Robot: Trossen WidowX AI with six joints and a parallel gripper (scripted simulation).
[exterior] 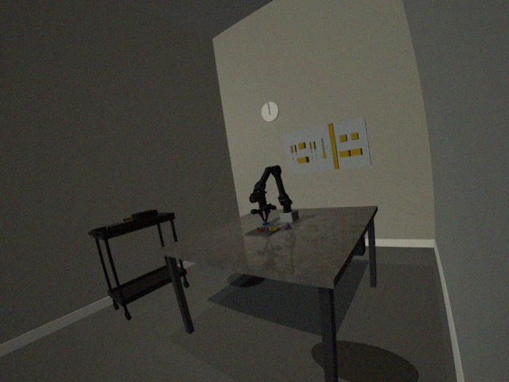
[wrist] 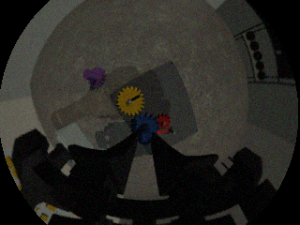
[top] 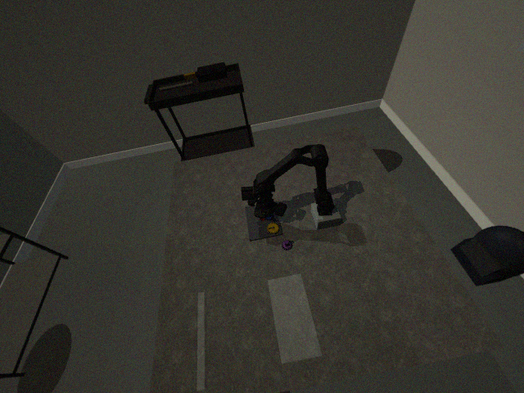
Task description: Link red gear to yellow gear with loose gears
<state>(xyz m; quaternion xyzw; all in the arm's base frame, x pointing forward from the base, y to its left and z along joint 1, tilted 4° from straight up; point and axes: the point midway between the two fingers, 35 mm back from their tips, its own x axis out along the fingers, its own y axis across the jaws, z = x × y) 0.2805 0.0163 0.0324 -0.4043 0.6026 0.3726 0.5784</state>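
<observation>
My gripper tip is 6 cm above the red gear, 4 cm short of it and 2 cm to the left of it. Also, from my gripper tip: purple gear: 14 cm to the left, 9 cm behind, 6 cm below; blue gear: 1 cm below; yellow gear: 6 cm below, 5 cm to the left, 2 cm behind.
</observation>
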